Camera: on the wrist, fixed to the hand. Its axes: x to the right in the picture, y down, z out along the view.
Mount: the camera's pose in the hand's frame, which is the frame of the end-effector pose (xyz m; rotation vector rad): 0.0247 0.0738 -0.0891 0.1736 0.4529 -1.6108
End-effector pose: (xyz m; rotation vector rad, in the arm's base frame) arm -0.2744 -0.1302 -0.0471 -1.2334 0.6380 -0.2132
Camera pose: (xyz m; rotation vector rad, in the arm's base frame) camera -0.3178 -0.1892 -0.1400 -1.2741 -0.1592 -1.8681
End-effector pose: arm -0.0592 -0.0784 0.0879 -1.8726 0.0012 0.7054
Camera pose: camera -0.0209 -0.1771 0.0351 -1.2436 -0.9855 -0.7908
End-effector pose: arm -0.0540 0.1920 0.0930 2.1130 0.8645 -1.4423
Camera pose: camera 0.0632 0.2046 0.1028 -1.0566 -1.9632 0.9709
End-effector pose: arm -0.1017 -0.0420 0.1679 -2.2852 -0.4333 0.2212
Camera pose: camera -0.0353 -0.1398 0.1735 -1.1630 -1.6759 -0.9721
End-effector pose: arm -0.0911 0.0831 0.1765 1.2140 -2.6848 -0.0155
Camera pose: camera -0.1457 0.1200 0.2748 2.5812 -0.8132 0.2196
